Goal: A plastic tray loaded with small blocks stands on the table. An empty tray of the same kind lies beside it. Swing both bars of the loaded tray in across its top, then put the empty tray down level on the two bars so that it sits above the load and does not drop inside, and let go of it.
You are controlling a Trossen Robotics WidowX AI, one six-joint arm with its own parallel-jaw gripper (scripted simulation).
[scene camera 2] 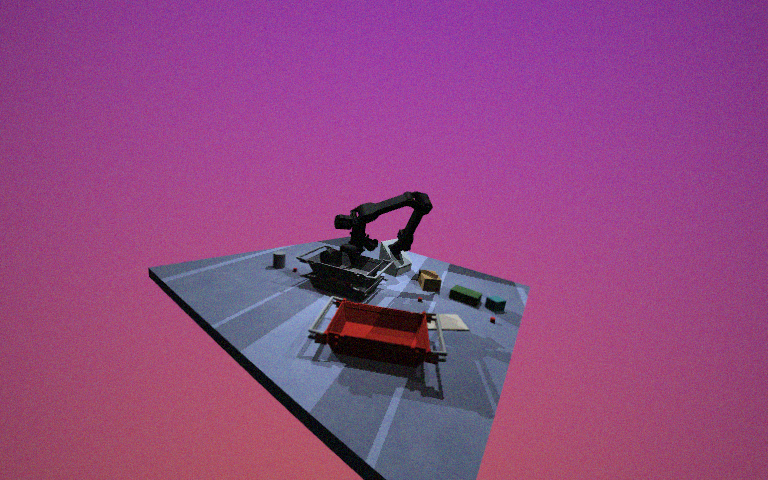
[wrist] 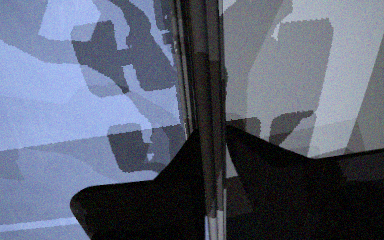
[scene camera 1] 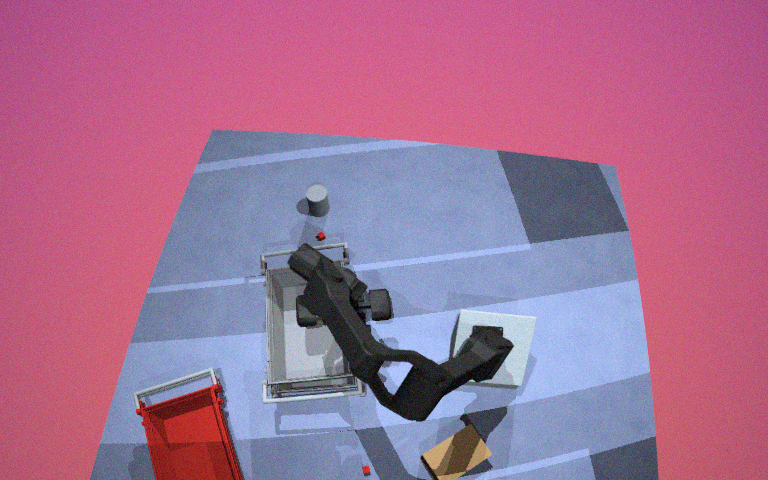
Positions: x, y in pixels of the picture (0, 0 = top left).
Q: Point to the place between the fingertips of my gripper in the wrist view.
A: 212, 133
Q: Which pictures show the grey tray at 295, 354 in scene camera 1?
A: Scene camera 2, the wrist view and scene camera 1: all of them.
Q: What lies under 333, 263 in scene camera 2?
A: A grey tray.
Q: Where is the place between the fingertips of my gripper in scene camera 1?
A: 344, 323
